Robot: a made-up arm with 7 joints.
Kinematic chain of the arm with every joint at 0, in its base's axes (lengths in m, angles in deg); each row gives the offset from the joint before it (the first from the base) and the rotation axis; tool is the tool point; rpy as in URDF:
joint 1: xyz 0 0 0.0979 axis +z
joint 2: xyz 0 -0.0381 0.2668 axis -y
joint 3: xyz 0 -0.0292 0.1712 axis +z
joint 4: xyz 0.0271 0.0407 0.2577 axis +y
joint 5: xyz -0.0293 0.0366 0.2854 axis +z
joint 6: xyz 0 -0.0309 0.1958 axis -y
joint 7: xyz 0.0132 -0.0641 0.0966 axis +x
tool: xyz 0 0 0 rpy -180 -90 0
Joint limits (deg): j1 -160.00..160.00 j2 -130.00..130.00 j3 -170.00..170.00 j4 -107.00..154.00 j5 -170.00..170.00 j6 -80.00..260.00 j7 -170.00..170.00
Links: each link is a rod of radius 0.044 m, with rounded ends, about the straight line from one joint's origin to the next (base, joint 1, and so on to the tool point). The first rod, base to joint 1, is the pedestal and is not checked.
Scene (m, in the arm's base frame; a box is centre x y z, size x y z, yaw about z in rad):
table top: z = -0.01
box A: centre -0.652 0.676 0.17 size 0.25 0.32 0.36 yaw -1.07
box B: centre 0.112 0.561 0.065 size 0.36 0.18 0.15 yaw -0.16
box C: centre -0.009 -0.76 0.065 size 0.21 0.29 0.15 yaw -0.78
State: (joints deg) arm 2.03 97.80 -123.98 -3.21 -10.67 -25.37 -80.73
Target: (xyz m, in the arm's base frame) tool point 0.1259 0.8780 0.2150
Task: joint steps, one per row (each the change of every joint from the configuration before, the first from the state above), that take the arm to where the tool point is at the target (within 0.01 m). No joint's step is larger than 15 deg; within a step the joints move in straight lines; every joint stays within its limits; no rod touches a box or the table.
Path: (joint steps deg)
1: -13.02 -3.57 1.53 -7.70 -1.33 1.50 0.00
2: -13.01 -3.57 1.52 -7.69 -1.33 1.51 0.00
3: -13.02 -3.57 1.53 -7.70 -1.33 1.50 0.00
4: -14.40 6.56 2.90 -4.66 -1.16 0.73 0.00
5: -14.40 6.57 2.90 -4.67 -1.15 0.72 0.00
6: -14.40 6.56 2.90 -4.66 -1.16 0.73 0.00

